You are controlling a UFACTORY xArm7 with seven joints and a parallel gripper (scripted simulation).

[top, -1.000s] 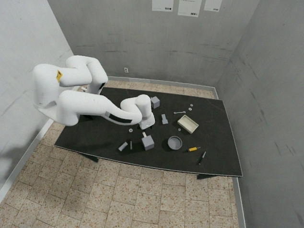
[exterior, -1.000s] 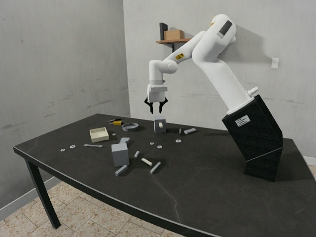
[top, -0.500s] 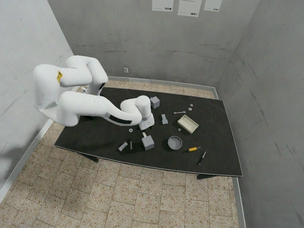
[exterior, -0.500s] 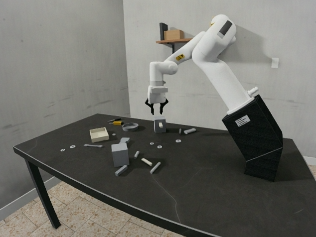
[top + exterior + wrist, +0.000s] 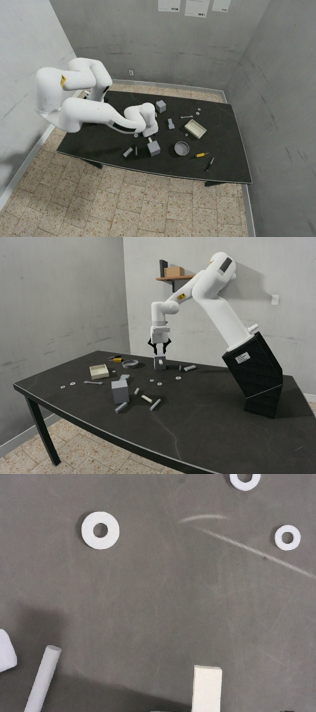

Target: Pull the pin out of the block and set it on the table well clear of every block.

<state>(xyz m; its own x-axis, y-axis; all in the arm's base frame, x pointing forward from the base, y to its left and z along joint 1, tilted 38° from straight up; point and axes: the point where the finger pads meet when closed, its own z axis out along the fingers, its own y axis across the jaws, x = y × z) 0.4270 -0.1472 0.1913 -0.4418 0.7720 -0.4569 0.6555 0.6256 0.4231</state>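
The short cream pin is 7 cm below my hand, 2 cm to the right of it and 1 cm ahead of it. Also, from my hand: round grey dish (24 cm ahead, 12 cm below, 2 cm to the right); then short grey cylinder (16 cm behind, 13 cm below, 10 cm to the right); then cream tray (36 cm ahead, 17 cm to the left, 13 cm below).
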